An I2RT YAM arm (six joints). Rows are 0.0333 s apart.
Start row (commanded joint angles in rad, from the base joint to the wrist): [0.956, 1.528, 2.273, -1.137, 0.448, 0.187]
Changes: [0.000, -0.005, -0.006, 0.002, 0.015, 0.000]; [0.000, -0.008, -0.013, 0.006, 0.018, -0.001]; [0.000, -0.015, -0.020, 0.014, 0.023, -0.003]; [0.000, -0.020, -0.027, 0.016, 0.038, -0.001]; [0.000, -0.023, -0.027, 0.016, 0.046, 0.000]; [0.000, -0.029, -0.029, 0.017, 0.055, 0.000]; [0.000, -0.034, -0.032, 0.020, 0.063, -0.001]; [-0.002, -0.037, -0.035, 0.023, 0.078, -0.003]
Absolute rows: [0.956, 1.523, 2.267, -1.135, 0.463, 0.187]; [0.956, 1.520, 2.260, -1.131, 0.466, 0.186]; [0.956, 1.513, 2.253, -1.123, 0.471, 0.184]; [0.956, 1.508, 2.246, -1.121, 0.486, 0.186]; [0.956, 1.505, 2.246, -1.121, 0.494, 0.187]; [0.956, 1.499, 2.244, -1.120, 0.503, 0.187]; [0.956, 1.494, 2.241, -1.117, 0.511, 0.186]; [0.954, 1.491, 2.238, -1.114, 0.526, 0.184]
